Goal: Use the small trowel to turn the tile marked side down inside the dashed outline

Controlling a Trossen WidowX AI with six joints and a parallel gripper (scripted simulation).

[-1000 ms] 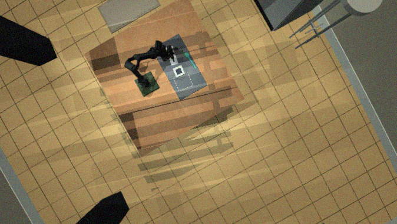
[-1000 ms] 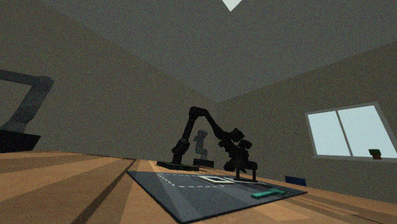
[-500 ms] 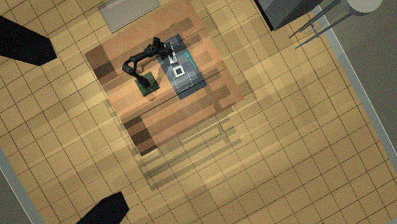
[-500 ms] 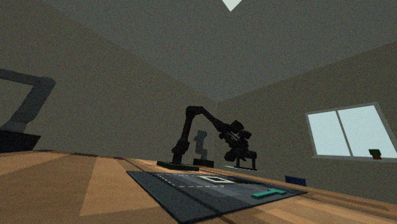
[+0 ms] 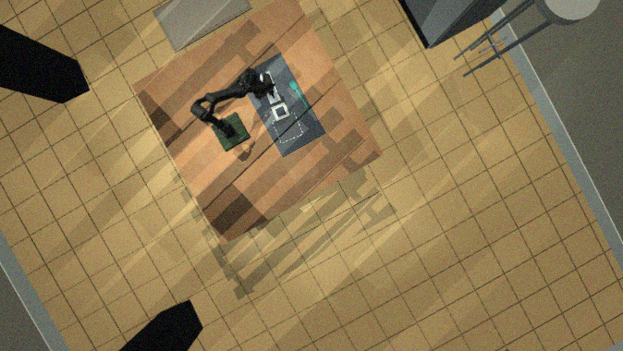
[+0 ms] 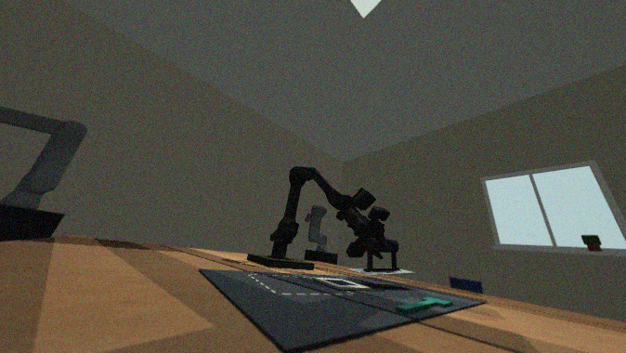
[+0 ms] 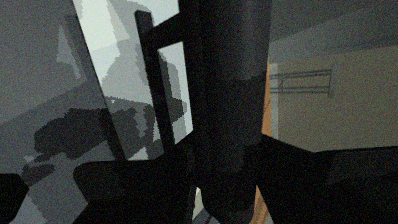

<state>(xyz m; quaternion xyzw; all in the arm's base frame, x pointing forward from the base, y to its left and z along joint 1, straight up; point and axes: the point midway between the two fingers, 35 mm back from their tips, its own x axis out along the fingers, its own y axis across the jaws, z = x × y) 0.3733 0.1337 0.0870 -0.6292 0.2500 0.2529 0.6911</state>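
My gripper tip is 11 cm above the mat and 10 cm to the left of it. Also, from my gripper tip: teal T-shaped tool 14 cm ahead, 8 cm below, 6 cm to the right; tile 14 cm to the right, 8 cm below, 3 cm behind.
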